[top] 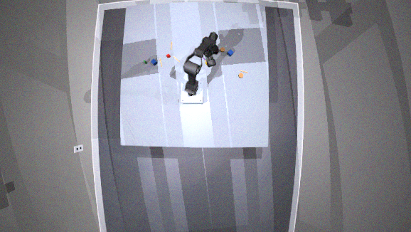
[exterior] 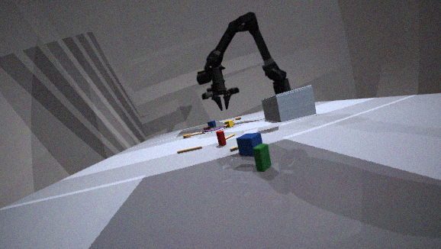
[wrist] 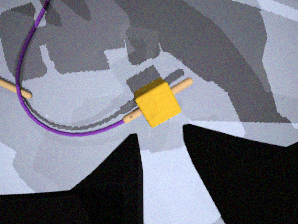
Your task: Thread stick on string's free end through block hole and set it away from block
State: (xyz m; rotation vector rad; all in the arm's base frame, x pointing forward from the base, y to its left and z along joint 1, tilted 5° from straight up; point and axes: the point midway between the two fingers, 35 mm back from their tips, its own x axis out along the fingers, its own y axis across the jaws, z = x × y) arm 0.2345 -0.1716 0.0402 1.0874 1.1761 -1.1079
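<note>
My gripper tip is 70 mm above the yellow wooden block and 10 mm past it. The rest, counted from my gripper tip: thin wooden stick: 80 mm below, 10 mm to the left; round orange button: 150 mm to the right, 90 mm ahead, 80 mm below; red block: 310 mm to the left, 120 mm ahead, 70 mm below.
</note>
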